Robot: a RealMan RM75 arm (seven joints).
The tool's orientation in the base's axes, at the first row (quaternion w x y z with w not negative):
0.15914, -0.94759, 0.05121, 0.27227
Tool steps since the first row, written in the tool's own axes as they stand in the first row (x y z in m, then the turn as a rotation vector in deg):
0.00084, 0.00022, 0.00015, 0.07, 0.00, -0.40
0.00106, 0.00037, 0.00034, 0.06, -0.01, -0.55
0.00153, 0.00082, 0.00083, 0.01, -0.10, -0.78
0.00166, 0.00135, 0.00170, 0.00, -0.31, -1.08
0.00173, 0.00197, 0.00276, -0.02, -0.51, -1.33
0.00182, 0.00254, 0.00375, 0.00, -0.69, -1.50
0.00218, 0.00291, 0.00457, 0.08, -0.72, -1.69
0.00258, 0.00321, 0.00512, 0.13, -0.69, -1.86
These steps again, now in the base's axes. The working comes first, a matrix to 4 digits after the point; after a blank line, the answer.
The tool's axes in the first row as the columns of a matrix, in the base's axes (used below as rounded here):
0.8465, -0.1837, -0.4997
-0.0104, -0.9441, 0.3295
-0.5323, -0.2737, -0.8011

0.00060, -0.00017, -0.00063, 0.26, -0.13, 0.28
0.00066, -0.00025, -0.00094, 0.33, -0.17, 0.41
0.00073, -0.00052, -0.00170, 0.42, -0.16, 0.65
0.00031, -0.00073, -0.00261, 0.60, -0.06, 0.95
-0.00028, -0.00097, -0.00367, 0.74, 0.04, 1.22
-0.00080, -0.00118, -0.00467, 0.88, 0.16, 1.39
-0.00097, -0.00126, -0.00562, 1.04, 0.12, 1.51
-0.00096, -0.00137, -0.00635, 1.17, 0.04, 1.61

